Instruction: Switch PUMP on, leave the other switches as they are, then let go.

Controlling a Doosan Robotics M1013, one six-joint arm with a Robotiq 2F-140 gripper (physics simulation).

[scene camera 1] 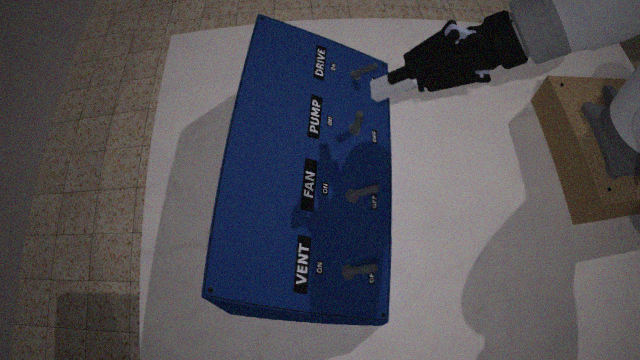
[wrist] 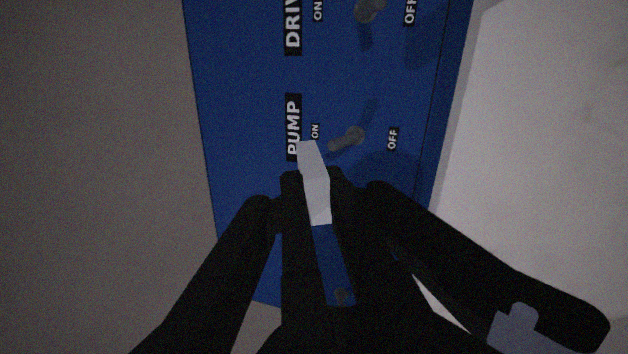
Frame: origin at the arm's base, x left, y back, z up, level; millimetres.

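Where they show: gripper, between the fingertips: (scene camera 1: 373, 91) (wrist: 306, 158); arm's base, origin of its link: (scene camera 1: 624, 140).
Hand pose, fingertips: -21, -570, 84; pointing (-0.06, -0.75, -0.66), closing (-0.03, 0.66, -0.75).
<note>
Things, the pixels of their top centre, and the offset from my fingertips, as dx, dy, dz. Level surfaces: height alone.
- PUMP lever, centre of its top: (wrist: 330, 146) (scene camera 1: 359, 112) +4, -17, -51
- DRIVE lever, centre of its top: (wrist: 359, 2) (scene camera 1: 366, 63) -115, +7, -62
- FAN lever, centre of its top: (scene camera 1: 366, 186) +124, -15, -62
- VENT lever, centre of its top: (scene camera 1: 363, 266) +244, -25, -62
- white table, height of its surface: dz -193
A blue switch panel (scene camera 1: 260, 150) (wrist: 240, 100) carries levers labelled DRIVE, PUMP, FAN and VENT. The PUMP lever (scene camera 1: 357, 122) (wrist: 345, 140) leans toward its ON label in the wrist view. The DRIVE lever (scene camera 1: 365, 71), FAN lever (scene camera 1: 362, 193) and VENT lever (scene camera 1: 360, 271) lean toward the OFF side. My gripper (scene camera 1: 380, 90) (wrist: 306, 158) is shut with nothing between its fingers. Its pale fingertips are above the panel, apart from the PUMP lever, and hide the DRIVE OFF label in the scene view.
The panel stands on a white table (scene camera 1: 440, 175). A wooden box (scene camera 1: 562, 160) with a grey part on it stands at the right, close to the pale arm. Shadows fall over the FAN and VENT area. A tiled floor (scene camera 1: 90, 200) lies beyond the table.
</note>
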